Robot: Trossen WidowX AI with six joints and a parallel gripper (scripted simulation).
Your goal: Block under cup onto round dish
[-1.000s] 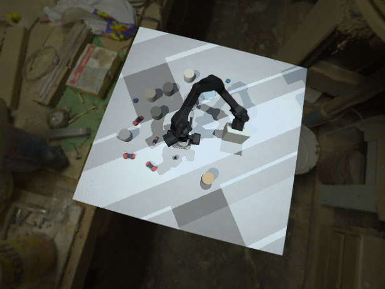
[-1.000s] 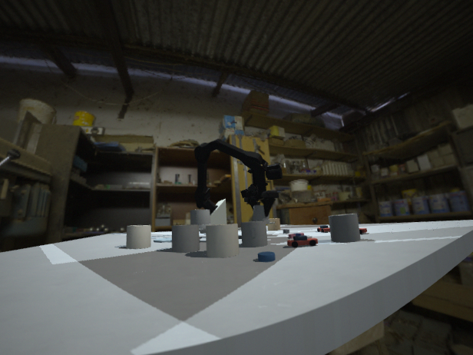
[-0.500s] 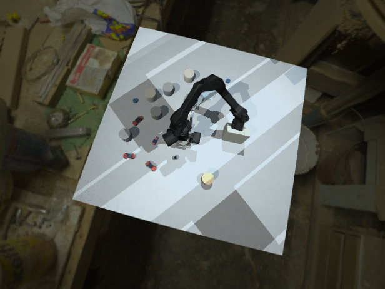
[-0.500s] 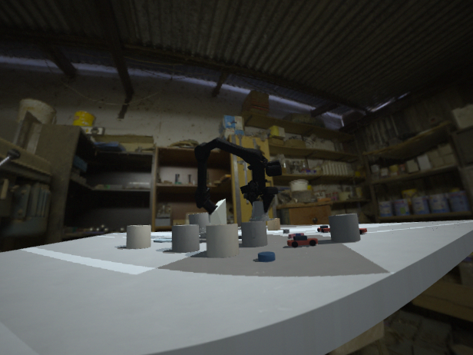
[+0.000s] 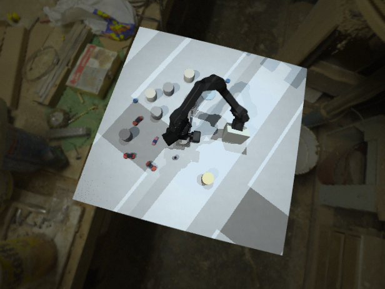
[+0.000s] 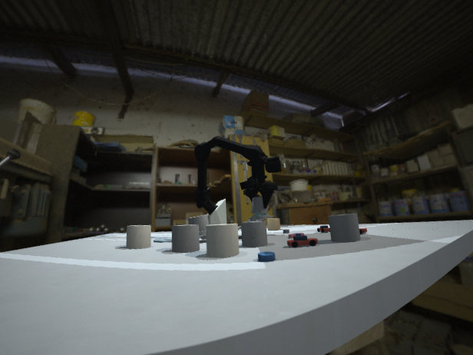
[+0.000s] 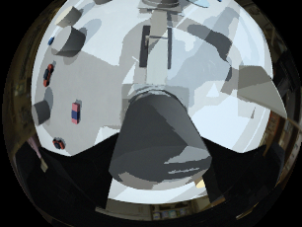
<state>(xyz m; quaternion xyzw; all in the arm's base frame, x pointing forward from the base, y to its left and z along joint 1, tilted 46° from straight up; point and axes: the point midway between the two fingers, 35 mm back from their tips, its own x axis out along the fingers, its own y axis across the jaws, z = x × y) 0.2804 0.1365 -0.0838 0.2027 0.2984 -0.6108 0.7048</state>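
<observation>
Now: gripper tip 2 cm above the teal block and 1 cm to the left of it. Also, from my gripper tip: balance beam (13 cm to the right, 7 cm below, 2 cm ahead); then small balance (13 cm to the right, 9 cm below, 2 cm ahead); then pale dish (38 cm to the right, 11 cm below, 5 cm behind).
</observation>
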